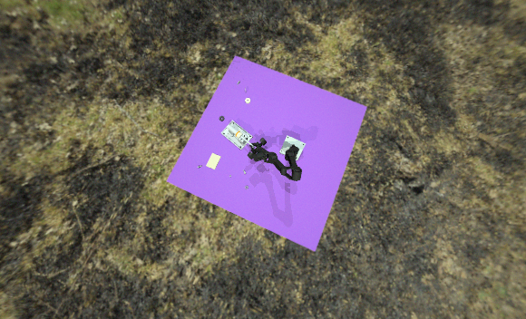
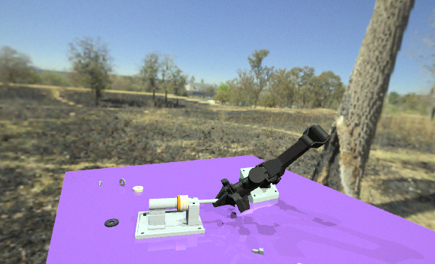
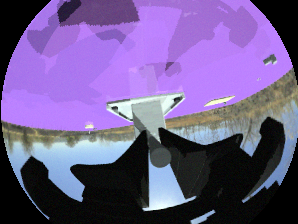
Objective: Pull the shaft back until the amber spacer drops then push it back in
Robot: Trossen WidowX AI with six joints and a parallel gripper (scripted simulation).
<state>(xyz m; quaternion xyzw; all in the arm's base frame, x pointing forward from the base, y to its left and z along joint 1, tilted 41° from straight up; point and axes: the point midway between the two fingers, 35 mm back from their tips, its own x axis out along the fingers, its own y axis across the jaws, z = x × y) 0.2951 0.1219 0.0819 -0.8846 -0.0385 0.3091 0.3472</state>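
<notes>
The steel shaft is 5 cm ahead of my gripper tip, 2 cm above it and 1 cm to the right of it. The rest, counted from my gripper tip: black ring 35 cm ahead, 8 cm to the right, 6 cm below; amber spacer 13 cm ahead, 2 cm to the right, 2 cm above; pale yellow card 27 cm to the left, 20 cm ahead, 6 cm below.
</notes>
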